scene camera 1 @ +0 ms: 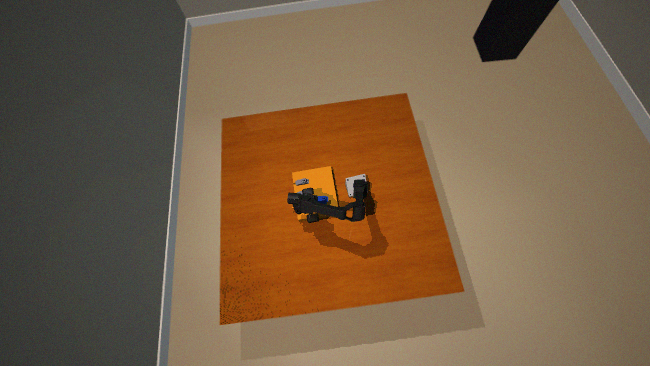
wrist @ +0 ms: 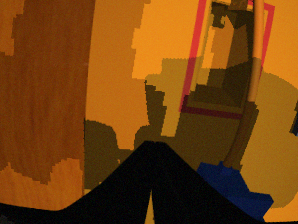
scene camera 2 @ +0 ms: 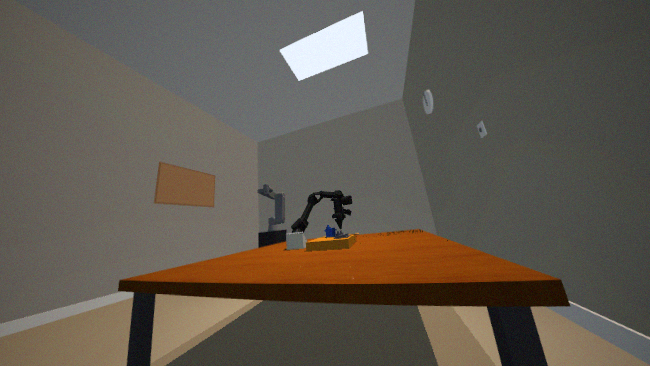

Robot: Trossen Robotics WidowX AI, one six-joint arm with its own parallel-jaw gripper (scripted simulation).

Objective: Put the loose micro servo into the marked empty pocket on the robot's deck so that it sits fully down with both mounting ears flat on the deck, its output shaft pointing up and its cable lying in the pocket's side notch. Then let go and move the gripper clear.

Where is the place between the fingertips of my gripper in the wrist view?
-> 153, 151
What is my gripper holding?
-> Nothing.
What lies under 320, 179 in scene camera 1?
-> A yellow-orange deck.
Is my gripper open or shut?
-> Shut.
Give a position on a yellow-orange deck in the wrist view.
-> At 116, 125
